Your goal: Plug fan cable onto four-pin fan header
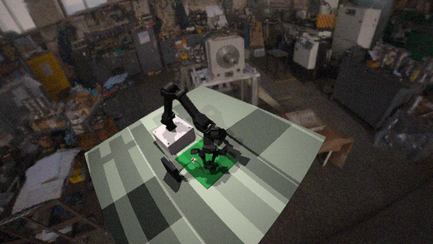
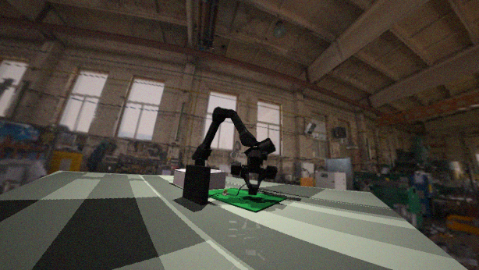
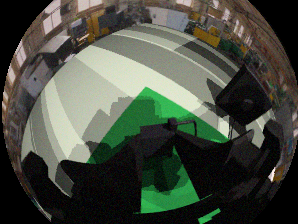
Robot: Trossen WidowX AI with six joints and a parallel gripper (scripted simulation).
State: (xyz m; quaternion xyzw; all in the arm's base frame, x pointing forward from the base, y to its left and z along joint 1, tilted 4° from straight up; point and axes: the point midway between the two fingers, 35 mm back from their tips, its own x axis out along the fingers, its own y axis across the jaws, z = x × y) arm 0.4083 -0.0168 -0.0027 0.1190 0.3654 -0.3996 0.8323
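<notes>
Now: gripper tip 9 cm past the green board, 4 cm to the right of it and 6 cm above it. Round my gripper tip: dark plug: 1 cm behind, 1 cm to the left, 1 cm below; then black fan: 14 cm behind, 15 cm to the right, 1 cm above.
</notes>
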